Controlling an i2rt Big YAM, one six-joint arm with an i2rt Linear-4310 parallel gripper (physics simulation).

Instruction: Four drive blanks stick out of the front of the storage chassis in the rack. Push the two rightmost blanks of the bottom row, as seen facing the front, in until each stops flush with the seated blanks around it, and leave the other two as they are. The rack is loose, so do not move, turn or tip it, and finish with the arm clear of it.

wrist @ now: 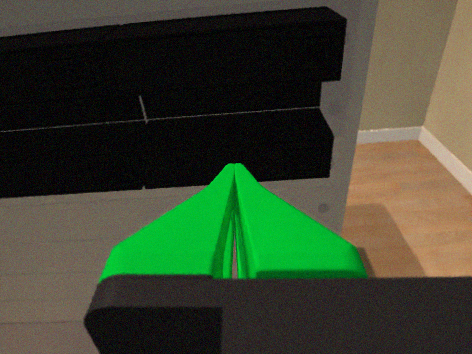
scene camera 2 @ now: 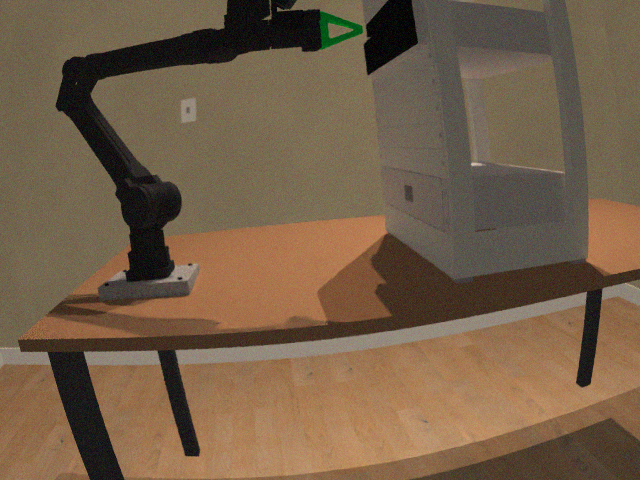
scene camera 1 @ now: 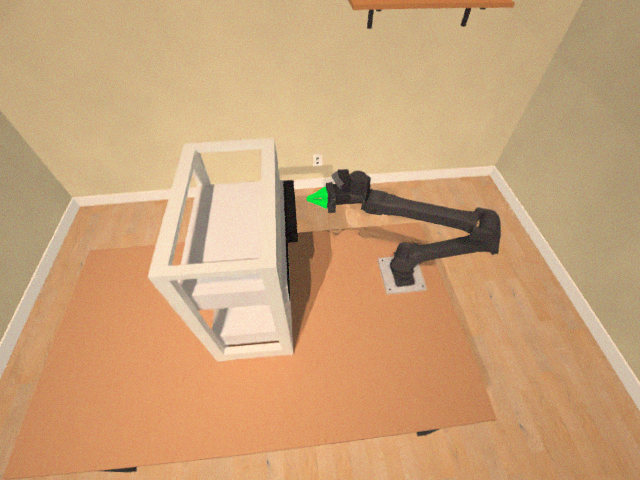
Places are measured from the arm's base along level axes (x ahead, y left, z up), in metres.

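Pixels of known places: gripper, fingertip midpoint: point(wrist: 234, 176) point(scene camera 2: 362, 29) point(scene camera 1: 306, 199); arm's base, origin of the base link: point(scene camera 2: 151, 274) point(scene camera 1: 401, 274).
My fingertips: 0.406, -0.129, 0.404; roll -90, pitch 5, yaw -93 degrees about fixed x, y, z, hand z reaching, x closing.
Note:
Ahead of a thing's pixels: the offset from my fingertips to its top centre, as dx, dy, dz. "spot": to the spot under its first point. Level surfaces: height alone.
In the wrist view, two black blanks stick out side by side in the bottom row, the right one {spot: +0.041, -0.020, -0.010} point(wrist: 270, 142) and the left one {spot: +0.046, +0.091, -0.012} point(wrist: 70, 160), split by a thin gap. A black block {spot: +0.043, +0.021, +0.041} point(wrist: 175, 50) juts out above them; single blanks in it cannot be told apart. The dark protruding front point(scene camera 1: 290, 211) point(scene camera 2: 392, 36) also shows in both scene views. My gripper point(scene camera 1: 308, 198) point(scene camera 2: 361, 29) point(wrist: 234, 176) is shut and empty. Its tips point at the front and overlap the right blank's lower edge in the wrist view; a gap shows in scene view 1. Exact depths are too dark to tell.
The white rack point(scene camera 1: 219, 271) point(scene camera 2: 454, 155) point(wrist: 357, 50) stands upright on the table {dz -0.423} point(scene camera 1: 387, 361) point(scene camera 2: 248, 268). The arm's base plate point(scene camera 1: 385, 284) point(scene camera 2: 144, 292) is in front of the rack. Grey panels point(wrist: 45, 240) lie below the blanks. A wall is behind.

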